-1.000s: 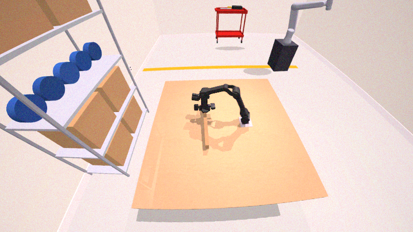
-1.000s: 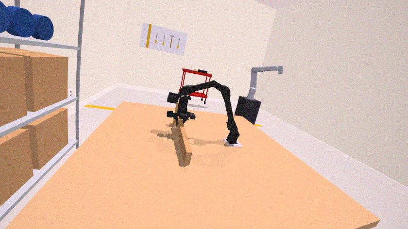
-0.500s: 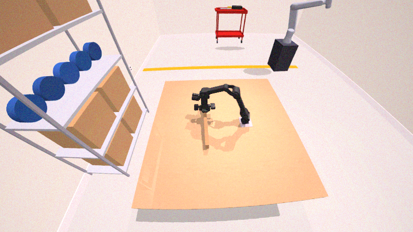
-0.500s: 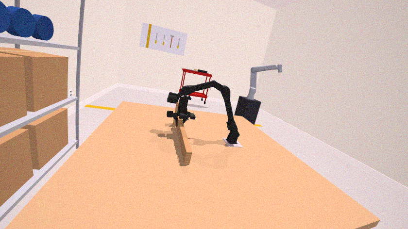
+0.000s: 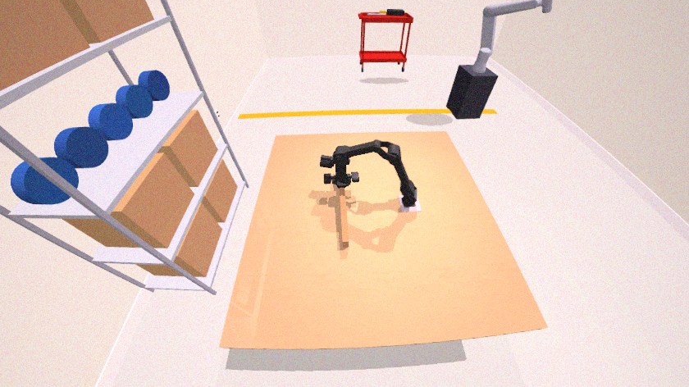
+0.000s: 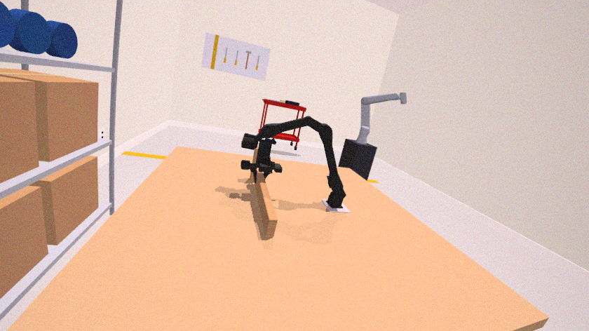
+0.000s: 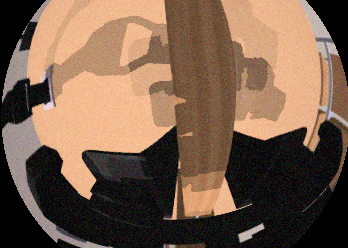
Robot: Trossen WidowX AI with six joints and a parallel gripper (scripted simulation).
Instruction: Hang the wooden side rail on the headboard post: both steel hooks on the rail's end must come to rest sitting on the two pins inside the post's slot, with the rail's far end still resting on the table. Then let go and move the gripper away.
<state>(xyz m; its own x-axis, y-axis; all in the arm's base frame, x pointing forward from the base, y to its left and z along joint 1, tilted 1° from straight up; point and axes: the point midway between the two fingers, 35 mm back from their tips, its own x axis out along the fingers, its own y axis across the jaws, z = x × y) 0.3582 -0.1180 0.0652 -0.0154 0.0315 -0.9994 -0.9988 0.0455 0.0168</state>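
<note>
The wooden headboard post is 10 mm behind my gripper tip, 130 mm to the right of it and 40 mm above it.
</note>
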